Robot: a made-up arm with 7 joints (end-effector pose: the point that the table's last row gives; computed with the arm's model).
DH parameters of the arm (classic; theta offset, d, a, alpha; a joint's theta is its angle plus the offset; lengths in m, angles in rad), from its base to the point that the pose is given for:
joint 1: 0 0.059 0.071 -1.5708
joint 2: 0 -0.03 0.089 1.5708
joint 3: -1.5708 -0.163 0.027 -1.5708
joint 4: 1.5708 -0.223 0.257 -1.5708
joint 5: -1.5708 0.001 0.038 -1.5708
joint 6: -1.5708 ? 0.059 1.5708
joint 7: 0 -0.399 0.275 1.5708
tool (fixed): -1.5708 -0.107 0 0
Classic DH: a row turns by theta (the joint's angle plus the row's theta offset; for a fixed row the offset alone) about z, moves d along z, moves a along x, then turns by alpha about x.
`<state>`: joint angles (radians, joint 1 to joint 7).
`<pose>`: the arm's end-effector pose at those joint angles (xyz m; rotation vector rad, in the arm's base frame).
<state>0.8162 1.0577 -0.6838 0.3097 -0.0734 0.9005 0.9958</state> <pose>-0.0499 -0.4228 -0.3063 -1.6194 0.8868 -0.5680</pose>
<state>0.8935 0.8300 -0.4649 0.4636 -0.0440 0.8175 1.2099</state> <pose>-0.0137 -0.3042 -0.4504 -1.4808 0.8768 -0.1215</pose>
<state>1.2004 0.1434 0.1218 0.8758 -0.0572 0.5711 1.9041</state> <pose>0.1055 0.1289 -0.5429 -1.2782 -0.0488 1.0604</pose>
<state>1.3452 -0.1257 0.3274 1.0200 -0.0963 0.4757 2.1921</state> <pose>0.1199 0.2992 -0.4740 -1.1605 -0.6386 1.2881</pose>
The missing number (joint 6, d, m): -0.199
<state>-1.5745 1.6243 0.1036 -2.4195 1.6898 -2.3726 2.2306</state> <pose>-0.4831 0.2558 0.1036 0.6543 0.7340 1.4755</pose>
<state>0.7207 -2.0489 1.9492 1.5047 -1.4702 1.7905 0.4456</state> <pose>0.5389 0.2042 0.4824 0.7593 -0.1040 0.7252</pose>
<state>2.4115 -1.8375 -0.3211 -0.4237 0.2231 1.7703 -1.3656</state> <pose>0.3136 0.2436 0.0381 2.5240 0.7247 -0.6870</pose>
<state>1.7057 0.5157 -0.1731 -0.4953 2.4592 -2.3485 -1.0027</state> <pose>0.1413 0.2582 -0.5278 0.9244 2.7265 -0.9312</pose>
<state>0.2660 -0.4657 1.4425 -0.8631 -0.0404 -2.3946 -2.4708</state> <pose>0.0487 -0.4203 -0.3413 -1.3390 1.7730 0.1799</pose>
